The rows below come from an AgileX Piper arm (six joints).
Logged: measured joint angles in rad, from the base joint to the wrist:
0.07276 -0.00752 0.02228 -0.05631 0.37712 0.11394
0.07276 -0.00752 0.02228 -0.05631 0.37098 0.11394
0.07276 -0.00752 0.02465 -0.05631 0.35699 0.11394
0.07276 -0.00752 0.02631 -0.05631 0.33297 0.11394
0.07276 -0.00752 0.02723 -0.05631 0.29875 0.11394
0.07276 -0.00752 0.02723 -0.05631 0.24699 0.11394
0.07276 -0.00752 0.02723 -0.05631 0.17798 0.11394
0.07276 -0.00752 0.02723 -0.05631 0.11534 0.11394
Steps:
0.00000 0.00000 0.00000 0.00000 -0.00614 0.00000
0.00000 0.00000 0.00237 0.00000 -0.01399 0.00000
0.00000 0.00000 0.00166 0.00000 -0.02402 0.00000
0.00000 0.00000 0.00092 0.00000 -0.03422 0.00000
0.00000 0.00000 0.00000 0.00000 -0.05176 0.00000
0.00000 0.00000 0.00000 0.00000 -0.06901 0.00000
0.00000 0.00000 0.00000 0.00000 -0.06264 0.00000

